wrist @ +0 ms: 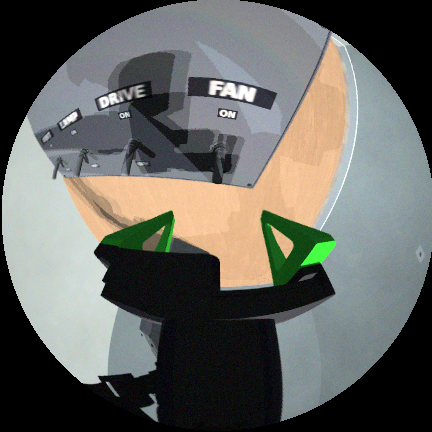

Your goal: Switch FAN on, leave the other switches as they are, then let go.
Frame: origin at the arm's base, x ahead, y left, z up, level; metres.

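Seen in the pictures: gripper, between the fingertips: (217,214).
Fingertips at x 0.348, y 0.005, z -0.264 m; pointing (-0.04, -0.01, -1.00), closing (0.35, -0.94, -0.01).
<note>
Offsets run from my fingertips to a thing's top centre. "spot": to the spot under its first point. Level surfaces: height alone.
The grey switch panel @(spot: 0.153 m ahead, 0.051 m left, 0.011 m down) (225,47) fills the upper part of the wrist view. The FAN label @(0.118 m ahead, 0.030 m left, 0.025 m down) (232,92) is at its right, with a small ON plate @(spot: 0.095 m ahead, 0.024 m left, 0.043 m down) (227,114) below it. The FAN switch lever @(0.038 m ahead, 0.013 m left, 0.027 m down) (218,164) is dark and in shadow, near the panel's lower edge; it points down in the view, away from ON. Any plate behind it is hidden. My gripper (217,214) is open and empty, its green fingertips apart, below the FAN lever in the view and lined up with it sideways. The fingers do not touch the lever.
To the left on the panel are the DRIVE lever @(0.013 m ahead, 0.130 m left, 0.027 m down) (130,158), the LAMP lever @(0.013 m back, 0.247 m left, 0.027 m down) (81,162) and a farther lever @(0.039 m back, 0.364 m left, 0.027 m down) (57,167), all pointing down in the view. The wooden table top @(0.158 m down) (240,225) shows below and right of the panel.
</note>
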